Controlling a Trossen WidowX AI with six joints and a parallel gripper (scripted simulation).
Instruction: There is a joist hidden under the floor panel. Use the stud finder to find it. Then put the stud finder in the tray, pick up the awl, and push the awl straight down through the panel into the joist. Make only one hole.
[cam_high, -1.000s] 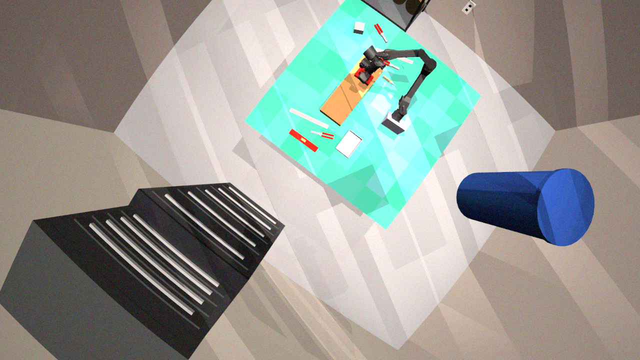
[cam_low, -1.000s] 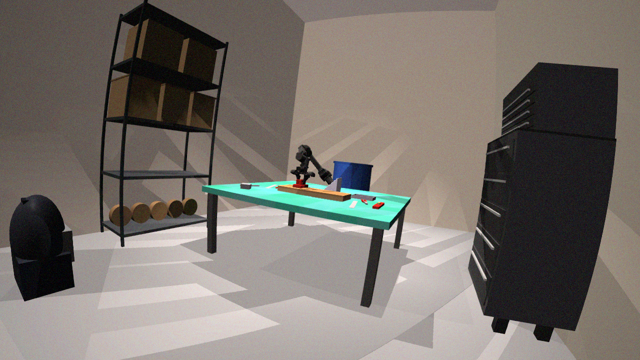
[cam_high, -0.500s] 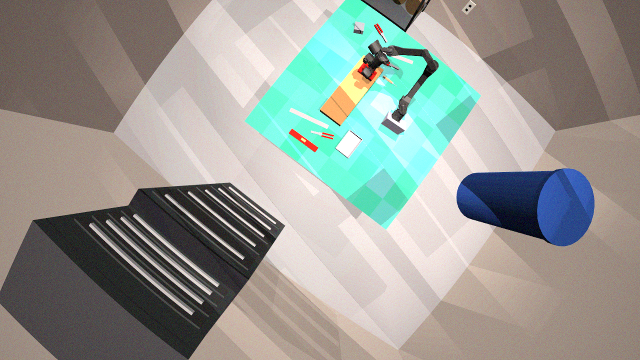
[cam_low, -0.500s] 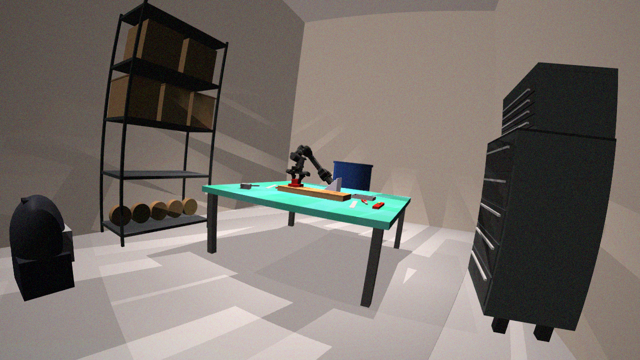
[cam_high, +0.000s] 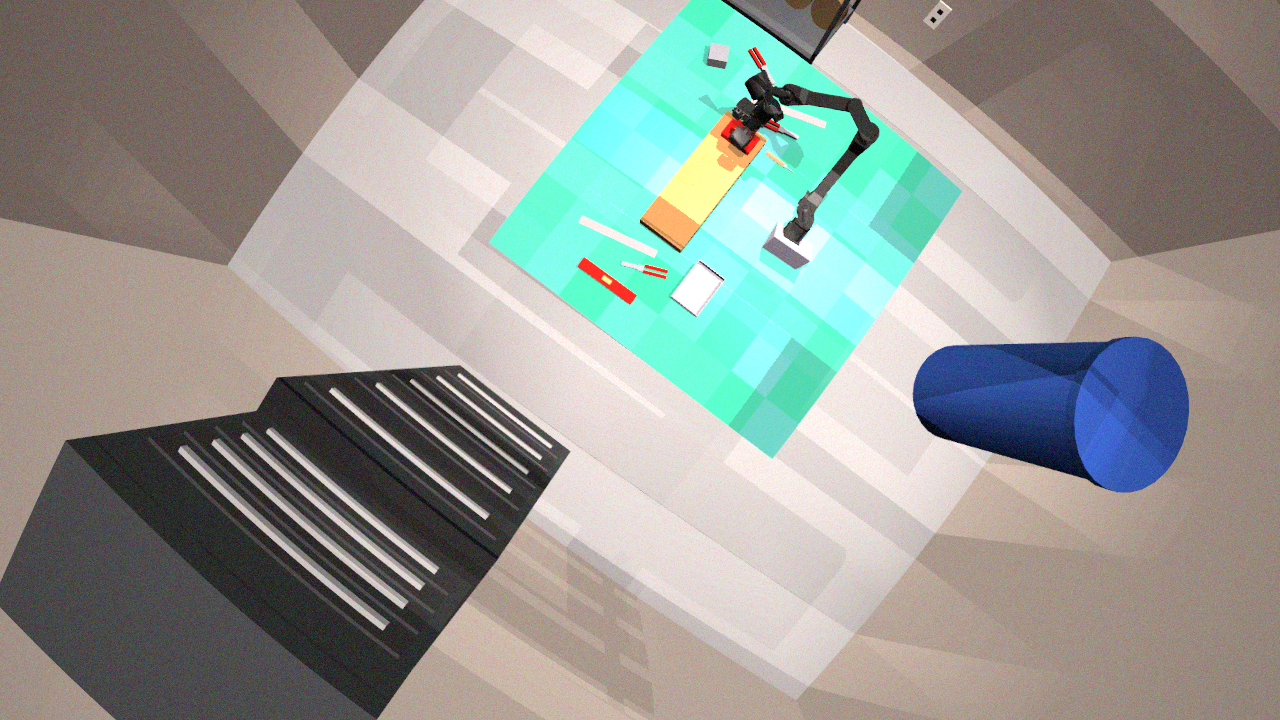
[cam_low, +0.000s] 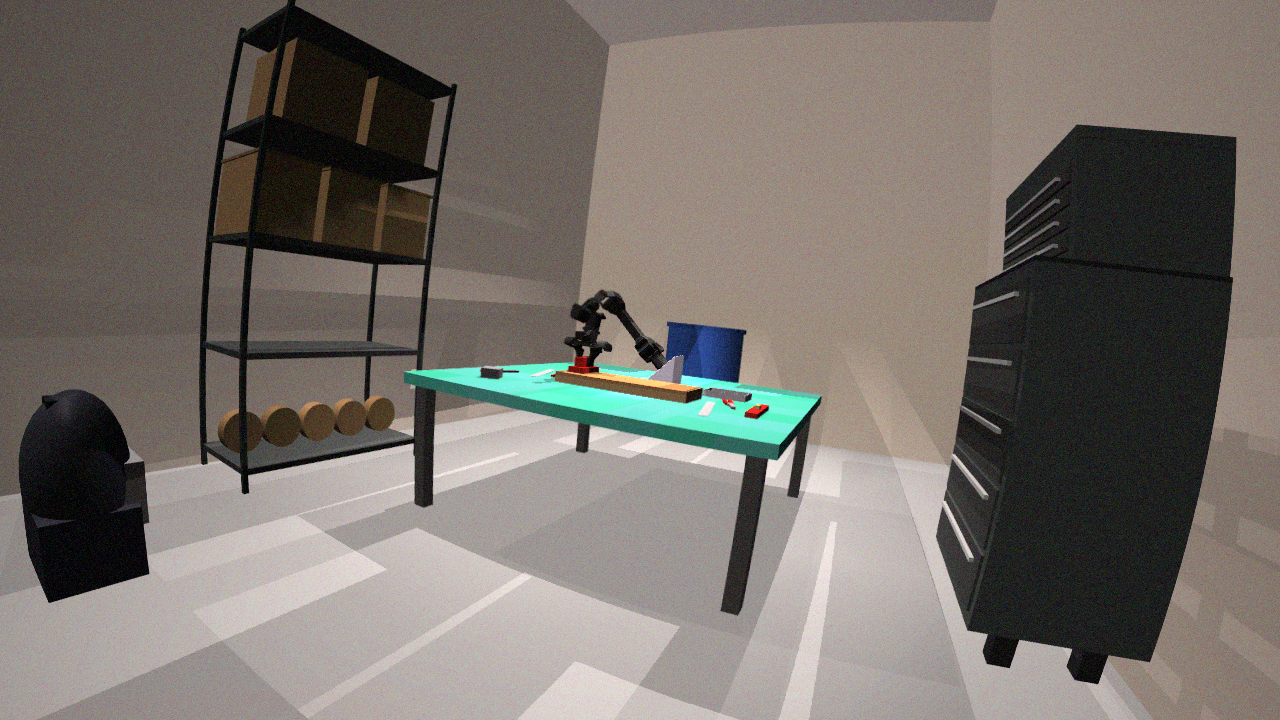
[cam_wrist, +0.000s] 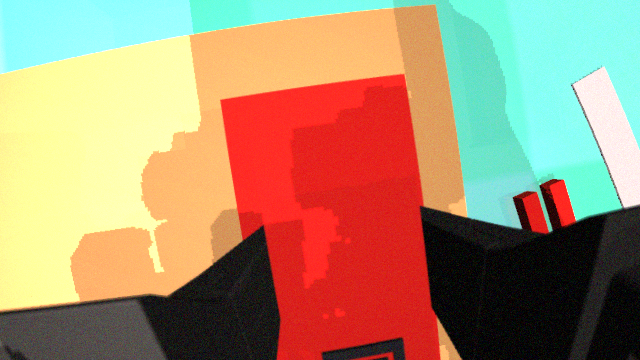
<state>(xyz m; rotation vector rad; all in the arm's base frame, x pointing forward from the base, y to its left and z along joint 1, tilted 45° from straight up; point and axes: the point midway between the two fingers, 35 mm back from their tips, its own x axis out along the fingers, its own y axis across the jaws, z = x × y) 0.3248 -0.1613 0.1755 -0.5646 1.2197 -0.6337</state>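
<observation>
The white tray is 140 mm behind my gripper tip, 540 mm to the left of it and 50 mm below it. Round my gripper tip: awl 190 mm behind, 20 mm to the right, 60 mm below; then red stud finder 20 mm behind, 20 mm above; then grey block 220 mm ahead, 270 mm to the right, 50 mm below.
</observation>
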